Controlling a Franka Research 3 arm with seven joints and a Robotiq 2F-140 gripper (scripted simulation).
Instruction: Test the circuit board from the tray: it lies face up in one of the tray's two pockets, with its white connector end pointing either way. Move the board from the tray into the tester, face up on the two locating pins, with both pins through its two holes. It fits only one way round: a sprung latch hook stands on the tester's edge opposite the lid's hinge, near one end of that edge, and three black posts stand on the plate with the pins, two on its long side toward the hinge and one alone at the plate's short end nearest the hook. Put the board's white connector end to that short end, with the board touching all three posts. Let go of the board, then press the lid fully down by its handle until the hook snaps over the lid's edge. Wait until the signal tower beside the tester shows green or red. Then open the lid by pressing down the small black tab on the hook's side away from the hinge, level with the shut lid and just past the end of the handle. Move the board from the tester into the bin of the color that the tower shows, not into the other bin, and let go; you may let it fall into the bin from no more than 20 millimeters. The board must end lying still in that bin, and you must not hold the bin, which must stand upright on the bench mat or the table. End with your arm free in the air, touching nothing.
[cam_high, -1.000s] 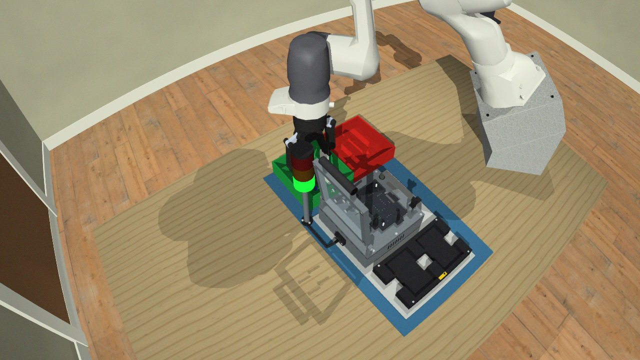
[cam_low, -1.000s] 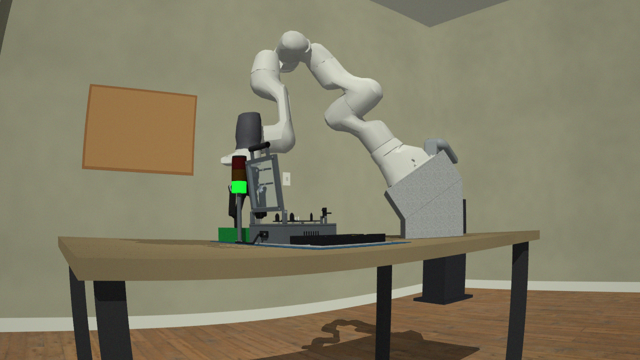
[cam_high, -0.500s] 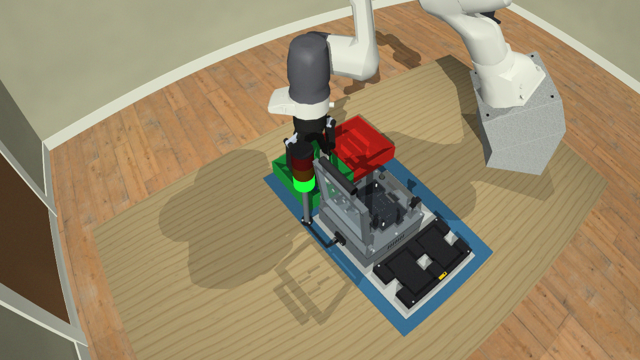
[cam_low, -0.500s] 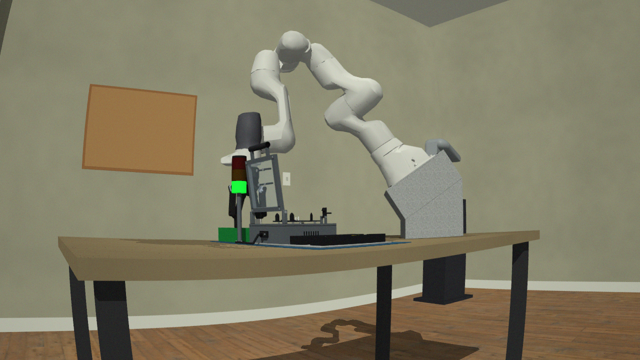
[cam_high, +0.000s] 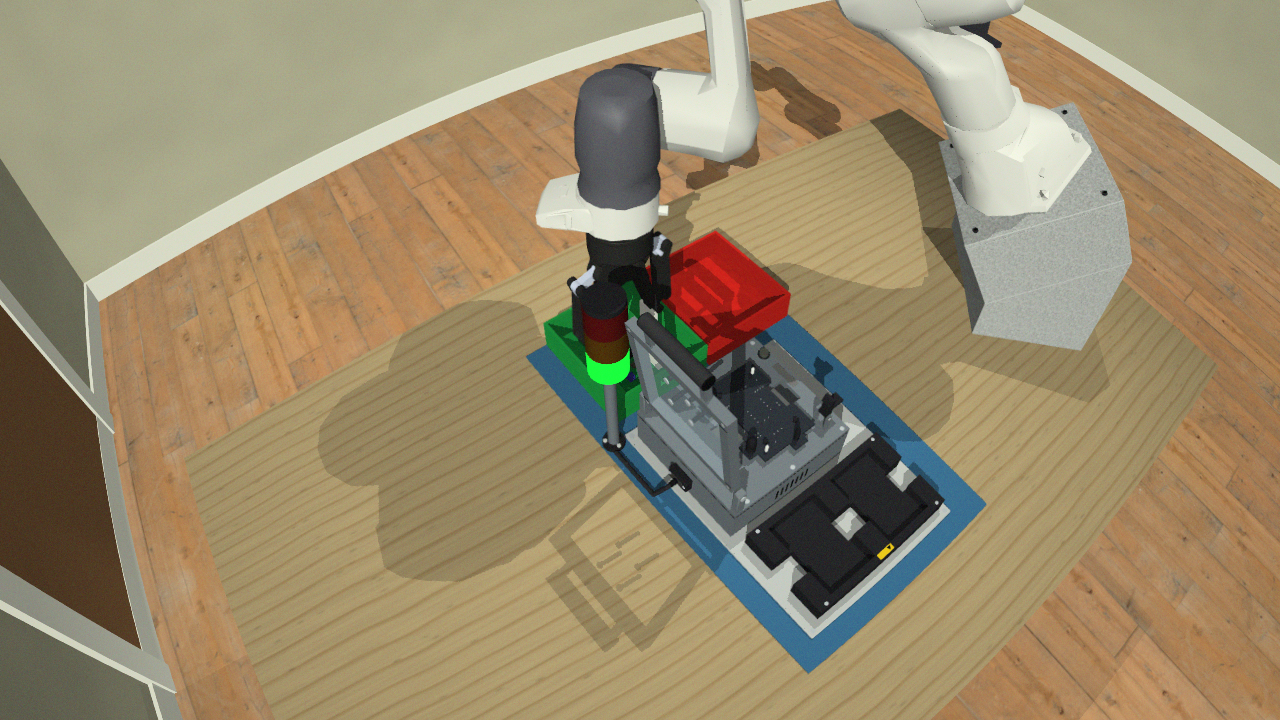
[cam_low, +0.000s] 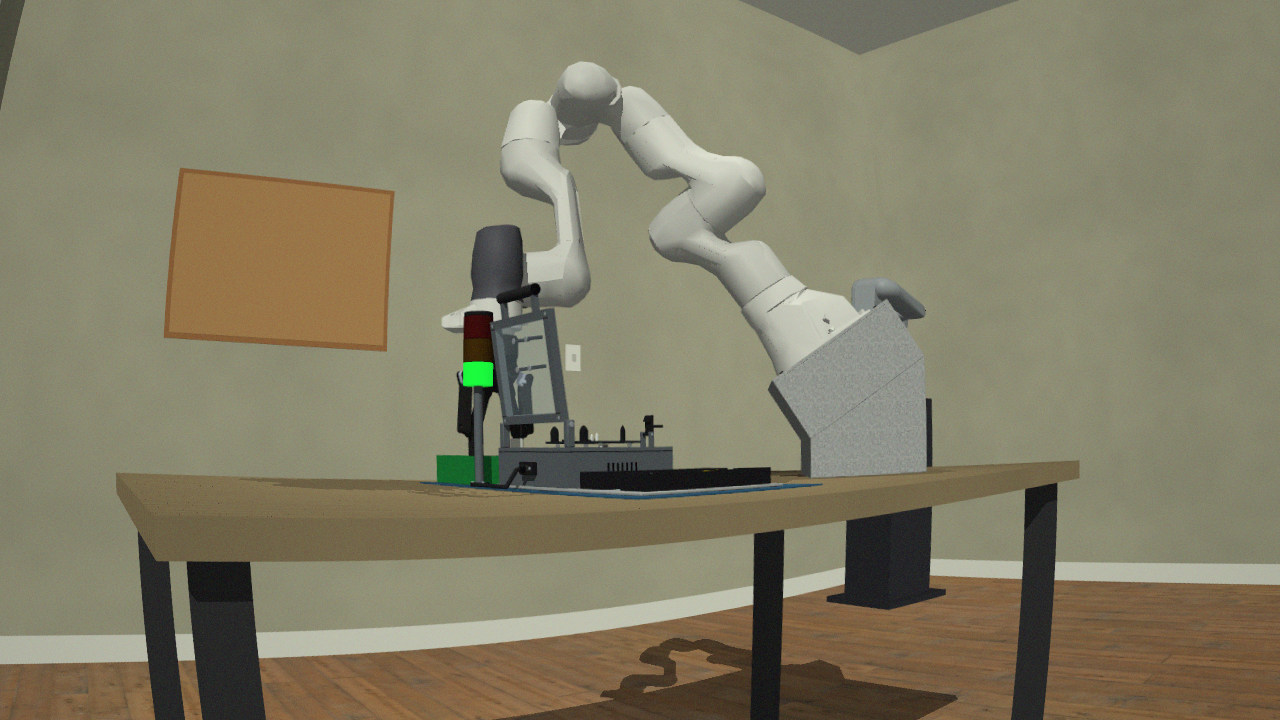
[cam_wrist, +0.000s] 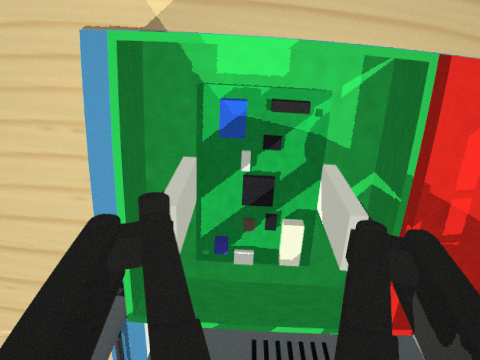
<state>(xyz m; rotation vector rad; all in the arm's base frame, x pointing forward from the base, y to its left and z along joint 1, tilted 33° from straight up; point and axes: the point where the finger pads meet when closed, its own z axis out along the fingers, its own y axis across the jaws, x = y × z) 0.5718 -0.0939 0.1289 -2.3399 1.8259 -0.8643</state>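
The green bin is 20 mm below my hand. The rest, counted from my hand: red bin: 150 mm behind, 20 mm to the right, 20 mm below; green circuit board: 20 mm below; tester plate: 70 mm behind, 200 mm to the left, 30 mm above.
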